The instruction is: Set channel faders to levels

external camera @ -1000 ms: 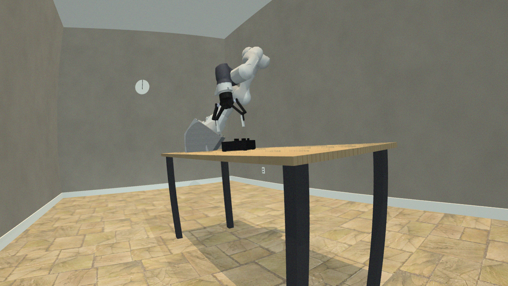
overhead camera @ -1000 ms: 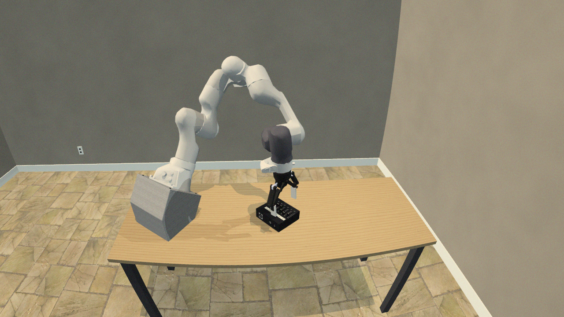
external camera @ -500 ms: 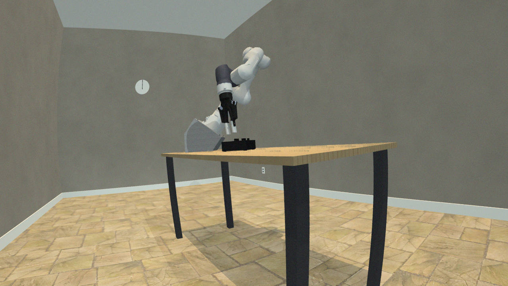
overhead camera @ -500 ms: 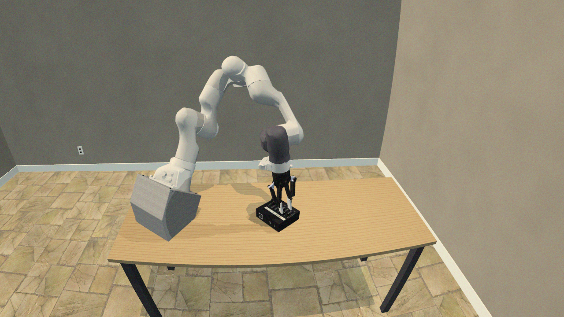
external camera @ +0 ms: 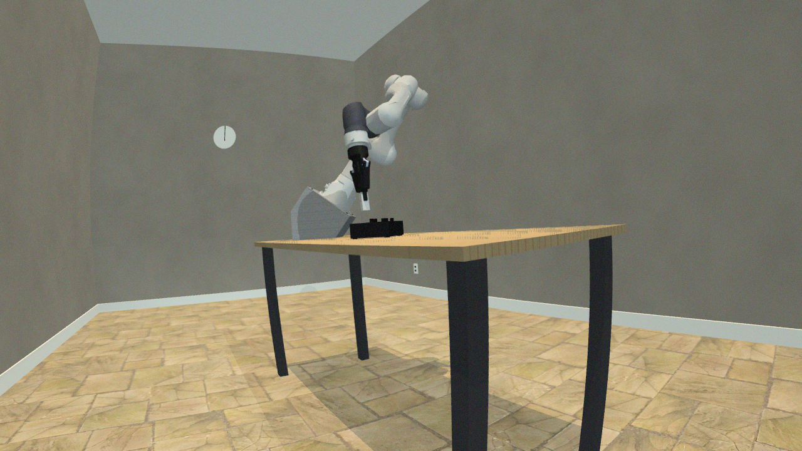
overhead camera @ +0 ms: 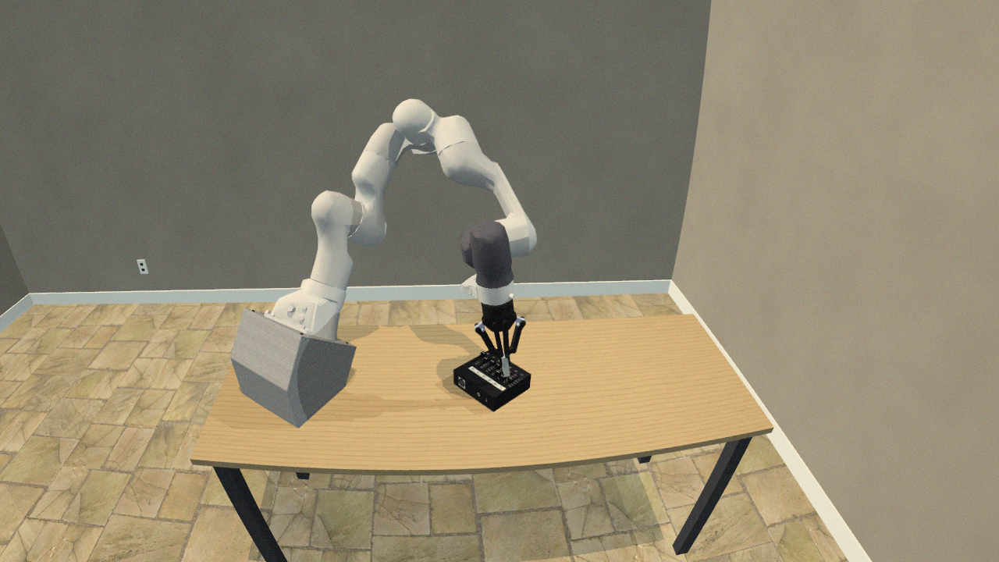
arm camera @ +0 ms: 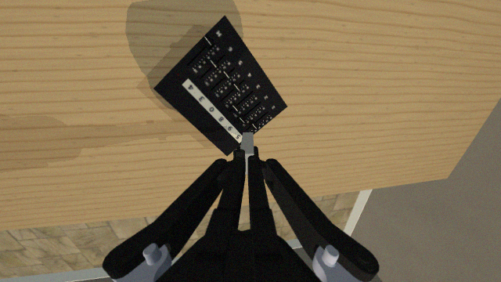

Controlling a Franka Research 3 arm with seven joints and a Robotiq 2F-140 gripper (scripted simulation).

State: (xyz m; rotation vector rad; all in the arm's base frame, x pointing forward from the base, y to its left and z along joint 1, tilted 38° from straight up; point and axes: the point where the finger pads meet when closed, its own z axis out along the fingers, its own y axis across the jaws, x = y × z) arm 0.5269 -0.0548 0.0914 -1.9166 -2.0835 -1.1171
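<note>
My gripper is now 6 cm above the channel fader, 2 cm to the right of it and 2 cm short of it. From my hand the other things lie so: master fader: 12 cm to the left, 7 cm behind, 6 cm below.
</note>
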